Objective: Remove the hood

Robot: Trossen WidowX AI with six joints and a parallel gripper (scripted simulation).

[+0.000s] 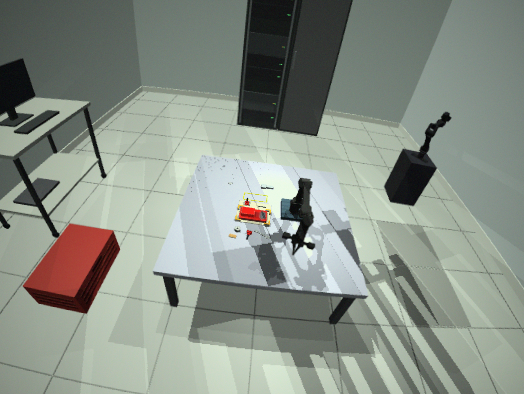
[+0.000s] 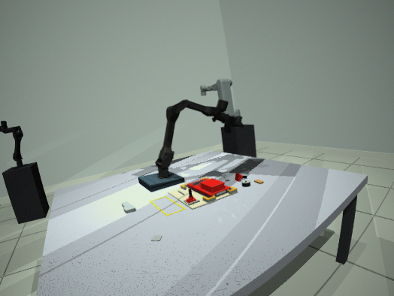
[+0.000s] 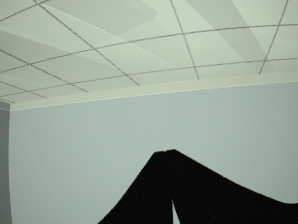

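Now: the red hood 30 cm ahead of my gripper tip, 47 cm to the right of it and 18 cm below it.
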